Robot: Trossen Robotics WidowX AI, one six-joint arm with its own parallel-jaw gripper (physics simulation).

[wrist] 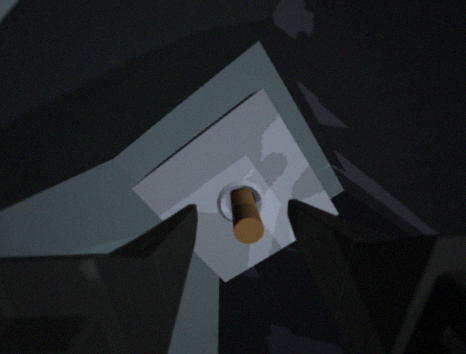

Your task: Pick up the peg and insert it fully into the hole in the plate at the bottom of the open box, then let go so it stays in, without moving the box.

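Frame: origin at the arm's base, x right, y down, z ahead, level; millimetres.
Where they show: gripper, fingertip midpoint: [242, 209].
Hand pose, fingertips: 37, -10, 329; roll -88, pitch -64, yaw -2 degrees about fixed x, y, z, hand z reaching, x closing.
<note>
After its pixels a point has its place, as x, y, z.
The orange-brown peg [245, 216] @[29, -32, 332] stands in the hole [223, 205] @[31, -5, 319] of the pale plate [200, 155] @[-1, -4, 323], near the middle of the wrist view. Its lower end is inside the hole's ring, and its round top face points toward the camera, leaning slightly to the near side. How deep it sits cannot be told. My gripper [242, 209] @[37, -10, 329] is open, with one dark finger on each side of the peg and a gap between the peg and each finger. The plate lies at the bottom of the open box [190, 112] @[-26, 46, 323].
The box's grey-blue wall [75, 195] @[-16, -8, 252] runs along the left side. Dark surfaces with lighter patches lie beyond the box at the upper right. The near part of the box is partly hidden by the fingers.
</note>
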